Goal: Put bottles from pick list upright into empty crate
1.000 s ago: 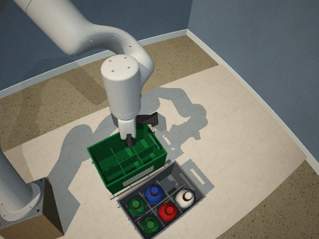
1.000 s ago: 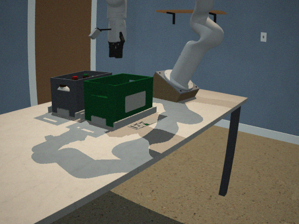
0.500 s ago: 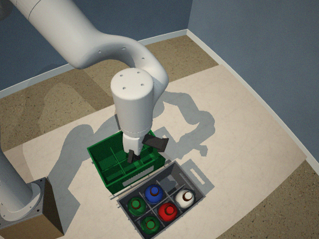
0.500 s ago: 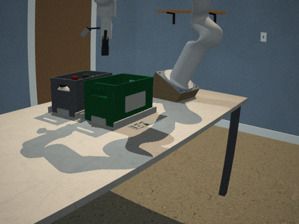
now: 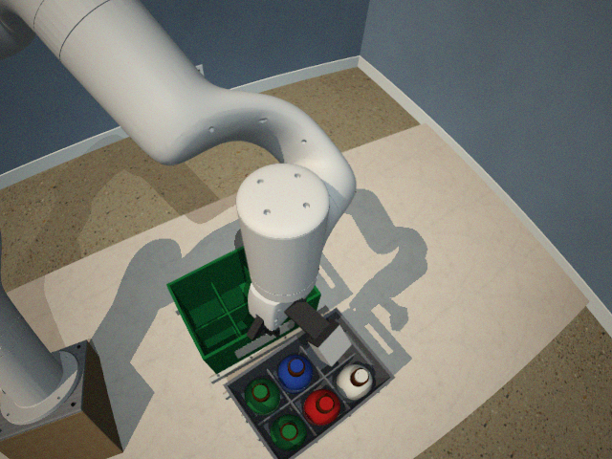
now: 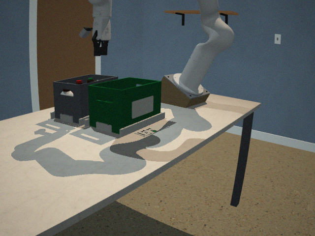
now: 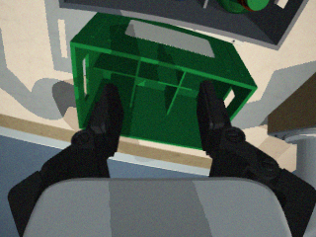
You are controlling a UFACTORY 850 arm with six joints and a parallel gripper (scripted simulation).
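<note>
My hand is 11 cm short of the whitish bottle, 13 cm to the left of it and 22 cm above it. Round my hand: grey crate (1 cm ahead, 11 cm to the right, 22 cm below); then blue bottle (6 cm to the right, 22 cm below); then green bottle (8 cm behind, 8 cm to the right, 22 cm below).
</note>
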